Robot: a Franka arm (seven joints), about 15 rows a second.
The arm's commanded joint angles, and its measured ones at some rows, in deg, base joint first. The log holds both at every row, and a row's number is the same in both.
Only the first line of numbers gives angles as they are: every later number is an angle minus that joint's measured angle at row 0.
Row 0, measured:
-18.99, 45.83, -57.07, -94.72, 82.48, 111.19, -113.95
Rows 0 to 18, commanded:
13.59, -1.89, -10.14, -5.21, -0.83, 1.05, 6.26
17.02, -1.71, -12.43, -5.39, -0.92, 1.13, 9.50
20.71, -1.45, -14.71, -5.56, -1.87, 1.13, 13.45
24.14, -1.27, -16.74, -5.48, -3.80, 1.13, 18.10
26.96, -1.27, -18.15, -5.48, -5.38, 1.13, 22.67
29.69, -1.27, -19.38, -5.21, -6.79, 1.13, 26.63
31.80, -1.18, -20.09, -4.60, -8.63, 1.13, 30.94
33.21, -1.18, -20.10, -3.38, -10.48, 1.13, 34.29
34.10, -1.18, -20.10, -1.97, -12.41, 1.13, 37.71
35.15, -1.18, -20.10, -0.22, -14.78, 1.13, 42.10
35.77, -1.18, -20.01, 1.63, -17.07, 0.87, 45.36
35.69, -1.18, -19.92, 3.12, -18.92, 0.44, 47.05
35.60, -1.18, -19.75, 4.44, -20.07, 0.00, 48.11
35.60, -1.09, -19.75, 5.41, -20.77, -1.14, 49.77
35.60, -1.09, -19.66, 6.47, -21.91, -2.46, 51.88
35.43, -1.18, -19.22, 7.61, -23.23, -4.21, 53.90
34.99, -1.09, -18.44, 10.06, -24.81, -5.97, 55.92
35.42, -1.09, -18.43, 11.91, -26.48, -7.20, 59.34
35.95, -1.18, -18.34, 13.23, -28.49, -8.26, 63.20
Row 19, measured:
36.19, -0.64, -19.07, 8.96, -24.68, -5.28, 56.52
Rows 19 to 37, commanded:
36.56, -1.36, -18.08, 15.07, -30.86, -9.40, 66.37
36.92, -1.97, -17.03, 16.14, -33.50, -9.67, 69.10
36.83, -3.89, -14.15, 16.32, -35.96, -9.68, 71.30
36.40, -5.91, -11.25, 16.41, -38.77, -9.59, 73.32
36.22, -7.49, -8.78, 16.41, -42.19, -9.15, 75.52
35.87, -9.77, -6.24, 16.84, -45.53, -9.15, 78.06
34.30, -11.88, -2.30, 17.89, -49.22, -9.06, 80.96
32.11, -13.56, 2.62, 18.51, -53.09, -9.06, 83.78
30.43, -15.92, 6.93, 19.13, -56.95, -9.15, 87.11
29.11, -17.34, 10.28, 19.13, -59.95, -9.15, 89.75
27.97, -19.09, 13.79, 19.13, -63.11, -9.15, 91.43
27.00, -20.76, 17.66, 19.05, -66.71, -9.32, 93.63
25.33, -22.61, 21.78, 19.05, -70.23, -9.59, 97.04
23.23, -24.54, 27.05, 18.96, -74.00, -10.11, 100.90
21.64, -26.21, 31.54, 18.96, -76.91, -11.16, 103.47
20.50, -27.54, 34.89, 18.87, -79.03, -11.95, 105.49
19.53, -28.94, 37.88, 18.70, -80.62, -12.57, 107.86
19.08, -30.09, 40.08, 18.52, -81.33, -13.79, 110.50
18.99, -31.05, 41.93, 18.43, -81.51, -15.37, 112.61
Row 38, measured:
20.39, -27.91, 37.85, 19.61, -79.85, -12.87, 108.75
